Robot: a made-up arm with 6 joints. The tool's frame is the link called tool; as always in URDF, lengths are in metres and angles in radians.
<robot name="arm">
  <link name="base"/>
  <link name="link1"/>
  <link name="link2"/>
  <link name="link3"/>
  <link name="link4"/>
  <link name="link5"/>
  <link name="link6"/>
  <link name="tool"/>
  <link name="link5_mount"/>
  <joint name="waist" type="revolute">
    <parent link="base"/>
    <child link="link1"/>
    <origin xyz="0 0 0.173" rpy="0 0 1.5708"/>
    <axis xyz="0 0 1"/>
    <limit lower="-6.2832" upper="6.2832" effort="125" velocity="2.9"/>
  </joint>
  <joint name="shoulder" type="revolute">
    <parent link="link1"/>
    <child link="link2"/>
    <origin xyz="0.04 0 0" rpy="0 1.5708 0"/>
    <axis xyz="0 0 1"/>
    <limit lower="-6.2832" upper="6.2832" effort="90" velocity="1.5"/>
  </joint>
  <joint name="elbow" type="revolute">
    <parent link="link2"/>
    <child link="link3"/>
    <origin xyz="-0.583 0 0" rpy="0 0 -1.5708"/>
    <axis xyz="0 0 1"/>
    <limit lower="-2.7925" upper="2.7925" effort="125" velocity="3.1"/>
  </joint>
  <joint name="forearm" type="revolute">
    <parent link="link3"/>
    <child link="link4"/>
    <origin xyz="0 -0.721 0" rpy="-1.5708 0 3.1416"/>
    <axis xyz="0 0 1"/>
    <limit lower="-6.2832" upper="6.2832" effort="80" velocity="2.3"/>
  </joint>
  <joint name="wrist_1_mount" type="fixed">
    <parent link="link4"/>
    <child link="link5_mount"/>
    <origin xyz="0 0 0" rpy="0 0 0"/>
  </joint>
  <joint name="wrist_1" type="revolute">
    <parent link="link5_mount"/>
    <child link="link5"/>
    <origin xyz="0 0 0" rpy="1.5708 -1.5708 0"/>
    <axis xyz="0 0 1"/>
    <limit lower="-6.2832" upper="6.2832" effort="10" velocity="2.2"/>
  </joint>
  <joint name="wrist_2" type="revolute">
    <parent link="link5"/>
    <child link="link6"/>
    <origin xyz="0.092 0 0" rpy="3.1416 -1.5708 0"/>
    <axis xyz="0 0 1"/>
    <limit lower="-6.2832" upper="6.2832" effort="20" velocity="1"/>
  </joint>
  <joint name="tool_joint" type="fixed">
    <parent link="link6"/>
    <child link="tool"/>
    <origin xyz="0 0 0" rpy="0 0 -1.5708"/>
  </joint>
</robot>
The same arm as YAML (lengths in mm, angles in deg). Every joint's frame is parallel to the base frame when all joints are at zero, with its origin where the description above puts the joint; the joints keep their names.
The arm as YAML. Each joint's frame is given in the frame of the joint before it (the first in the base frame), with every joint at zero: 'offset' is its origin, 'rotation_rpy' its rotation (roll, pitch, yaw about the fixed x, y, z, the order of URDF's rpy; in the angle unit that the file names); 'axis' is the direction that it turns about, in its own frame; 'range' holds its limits. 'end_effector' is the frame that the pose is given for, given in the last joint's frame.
length_unit: mm
angle_unit: deg
chain:
  - id: waist
    offset: [0.0, 0.0, 173.0]
    rotation_rpy: [0.0, 0.0, 0.0]
    axis: [0.0, 0.0, 1.0]
    range: [-360.0, 360.0]
  - id: shoulder
    offset: [0.0, 40.0, 0.0]
    rotation_rpy: [0.0, 0.0, 0.0]
    axis: [0.0, 1.0, 0.0]
    range: [-360.0, 360.0]
  - id: elbow
    offset: [0.0, 0.0, 583.0]
    rotation_rpy: [0.0, 0.0, 0.0]
    axis: [0.0, 1.0, 0.0]
    range: [-160.0, 160.0]
  - id: forearm
    offset: [0.0, 0.0, 721.0]
    rotation_rpy: [0.0, 0.0, 0.0]
    axis: [0.0, 0.0, 1.0]
    range: [-360.0, 360.0]
  - id: wrist_1
    offset: [0.0, 0.0, 0.0]
    rotation_rpy: [0.0, 0.0, 0.0]
    axis: [0.0, 1.0, 0.0]
    range: [-360.0, 360.0]
  - id: wrist_2
    offset: [0.0, 0.0, 92.0]
    rotation_rpy: [0.0, 0.0, 0.0]
    axis: [0.0, 0.0, 1.0]
    range: [-360.0, 360.0]
end_effector:
  offset: [0.0, 0.0, 0.0]
  rotation_rpy: [0.0, 0.0, 0.0]

